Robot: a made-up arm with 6 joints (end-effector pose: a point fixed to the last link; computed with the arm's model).
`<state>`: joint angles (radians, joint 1 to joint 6).
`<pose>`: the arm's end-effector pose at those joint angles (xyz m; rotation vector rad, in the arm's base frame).
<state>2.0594 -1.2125 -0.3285 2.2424 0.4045 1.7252</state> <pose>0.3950 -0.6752 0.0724 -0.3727 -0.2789 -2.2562</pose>
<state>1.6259 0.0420 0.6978 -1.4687 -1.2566 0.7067</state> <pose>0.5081 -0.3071 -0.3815 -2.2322 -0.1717 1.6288</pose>
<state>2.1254 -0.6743 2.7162 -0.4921 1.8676 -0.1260</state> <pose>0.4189 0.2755 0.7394 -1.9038 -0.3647 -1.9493</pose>
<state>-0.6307 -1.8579 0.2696 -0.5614 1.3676 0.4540</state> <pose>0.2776 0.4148 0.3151 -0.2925 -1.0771 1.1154</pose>
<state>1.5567 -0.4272 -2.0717 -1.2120 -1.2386 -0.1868</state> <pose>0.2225 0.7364 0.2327 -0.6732 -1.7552 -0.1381</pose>
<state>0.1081 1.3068 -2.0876 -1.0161 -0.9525 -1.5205</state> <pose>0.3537 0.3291 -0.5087 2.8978 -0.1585 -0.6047</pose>
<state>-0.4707 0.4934 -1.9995 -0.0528 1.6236 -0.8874</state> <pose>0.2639 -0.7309 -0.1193 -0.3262 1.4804 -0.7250</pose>
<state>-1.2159 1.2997 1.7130 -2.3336 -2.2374 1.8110</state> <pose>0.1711 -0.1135 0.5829 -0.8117 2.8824 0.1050</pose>
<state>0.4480 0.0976 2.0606 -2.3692 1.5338 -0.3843</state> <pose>0.4676 0.5197 -0.2531 -2.1957 -0.6459 1.3712</pose>
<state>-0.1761 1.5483 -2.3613 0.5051 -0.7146 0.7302</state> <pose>-0.1440 0.4495 -0.1627 -0.1202 -0.5586 1.2869</pose>
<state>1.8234 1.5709 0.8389 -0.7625 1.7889 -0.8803</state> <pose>0.6537 -0.1024 -0.1055 -1.5084 1.4731 0.6296</pose>
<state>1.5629 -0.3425 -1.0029 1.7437 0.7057 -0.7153</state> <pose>0.5421 -0.3942 -0.2261 -1.2178 2.4846 -0.1119</pose>
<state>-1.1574 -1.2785 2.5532 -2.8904 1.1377 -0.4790</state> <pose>0.2191 -0.6866 -0.3095 0.9862 0.1310 -1.3353</pose>
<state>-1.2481 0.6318 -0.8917 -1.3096 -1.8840 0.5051</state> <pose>0.2336 -0.7527 0.1817 -2.8163 0.9613 0.9299</pose>
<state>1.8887 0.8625 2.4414 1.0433 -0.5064 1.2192</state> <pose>-0.0670 0.7349 0.5301 0.0753 2.9629 0.3694</pose>
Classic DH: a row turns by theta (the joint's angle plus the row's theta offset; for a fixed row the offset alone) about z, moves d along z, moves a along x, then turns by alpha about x. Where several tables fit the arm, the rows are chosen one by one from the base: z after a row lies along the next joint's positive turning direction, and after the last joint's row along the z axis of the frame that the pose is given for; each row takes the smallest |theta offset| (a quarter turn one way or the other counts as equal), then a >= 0, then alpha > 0; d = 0 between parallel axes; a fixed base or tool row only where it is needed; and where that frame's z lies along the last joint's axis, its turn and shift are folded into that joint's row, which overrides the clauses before.
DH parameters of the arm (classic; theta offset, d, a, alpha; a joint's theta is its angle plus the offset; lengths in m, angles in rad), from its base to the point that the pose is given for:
base (fixed): 1.5607 0.1563 -0.0232 1.5724
joint 1: 0 0.3553 -0.0033 1.5692
joint 2: -0.1057 0.2019 -0.065 1.63
joint 3: 0.0501 -0.0657 -0.0316 -1.5851
joint 4: -1.4744 -0.2377 0.1833 -1.6249
joint 5: 1.4342 0.1229 0.3815 2.1959
joint 6: -0.814 0.347 0.0477 -1.7879
tool (fixed): -1.2874 -0.0906 0 0

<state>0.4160 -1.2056 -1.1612 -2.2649 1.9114 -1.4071</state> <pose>0.7826 -0.1303 0.2636 -0.1802 -1.1665 0.2290</pose>
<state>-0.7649 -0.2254 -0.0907 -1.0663 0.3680 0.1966</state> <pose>0.5823 -0.0700 0.7764 -0.3391 -1.0292 -0.5589</pose>
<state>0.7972 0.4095 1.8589 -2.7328 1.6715 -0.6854</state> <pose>0.4912 0.5734 0.0376 -1.6970 -0.7330 1.3883</pose>
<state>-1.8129 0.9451 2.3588 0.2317 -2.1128 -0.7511</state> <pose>0.1300 -0.0643 0.1180 -1.6085 -1.0535 1.2825</pose>
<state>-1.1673 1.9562 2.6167 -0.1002 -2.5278 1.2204</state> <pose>0.3066 0.1332 0.1296 0.2973 -1.6223 0.8448</pose>
